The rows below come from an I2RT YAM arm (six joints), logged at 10 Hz.
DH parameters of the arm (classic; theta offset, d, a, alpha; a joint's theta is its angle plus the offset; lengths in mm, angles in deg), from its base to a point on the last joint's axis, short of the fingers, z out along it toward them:
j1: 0 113.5 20 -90
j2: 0 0 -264 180
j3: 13.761 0 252.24 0
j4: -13.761 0 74 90
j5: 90 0 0 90
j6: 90 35.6 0 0
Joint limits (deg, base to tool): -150..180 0..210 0..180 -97..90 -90..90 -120..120
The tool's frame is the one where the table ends.
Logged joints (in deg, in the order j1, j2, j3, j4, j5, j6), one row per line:
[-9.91 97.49 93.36 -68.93 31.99 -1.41]
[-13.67 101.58 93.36 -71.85 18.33 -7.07]
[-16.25 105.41 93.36 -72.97 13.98 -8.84]
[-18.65 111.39 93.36 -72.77 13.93 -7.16]
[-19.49 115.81 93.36 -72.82 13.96 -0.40]
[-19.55 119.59 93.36 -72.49 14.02 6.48]
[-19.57 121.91 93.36 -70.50 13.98 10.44]
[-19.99 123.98 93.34 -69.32 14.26 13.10]
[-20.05 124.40 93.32 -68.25 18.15 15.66]
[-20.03 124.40 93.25 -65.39 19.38 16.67]
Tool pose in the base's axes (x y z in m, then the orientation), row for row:
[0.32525 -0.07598 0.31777 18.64 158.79 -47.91]
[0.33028 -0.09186 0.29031 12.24 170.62 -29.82]
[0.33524 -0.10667 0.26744 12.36 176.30 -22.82]
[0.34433 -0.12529 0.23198 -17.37 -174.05 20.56]
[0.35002 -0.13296 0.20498 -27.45 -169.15 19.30]
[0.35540 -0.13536 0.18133 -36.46 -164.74 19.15]
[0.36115 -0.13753 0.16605 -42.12 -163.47 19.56]
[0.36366 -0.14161 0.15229 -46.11 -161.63 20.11]
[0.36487 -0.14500 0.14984 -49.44 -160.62 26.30]
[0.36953 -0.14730 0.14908 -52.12 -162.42 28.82]
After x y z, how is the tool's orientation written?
As a rotation vector, in degrees.
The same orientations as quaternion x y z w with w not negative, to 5 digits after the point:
[0.11095 0.94518 -0.28518 0.11403]
[0.07038 0.98110 -0.17147 0.05549]
[0.06935 0.98922 -0.12804 0.01571]
[-0.09857 -0.98769 0.11667 0.03386]
[-0.15883 -0.97875 0.11168 0.06587]
[-0.21386 -0.96631 0.11233 0.08881]
[-0.24690 -0.95823 0.11466 0.08769]
[-0.27120 -0.95065 0.11828 0.09344]
[-0.28957 -0.94074 0.15404 0.08627]
[-0.30072 -0.93712 0.16628 0.06109]

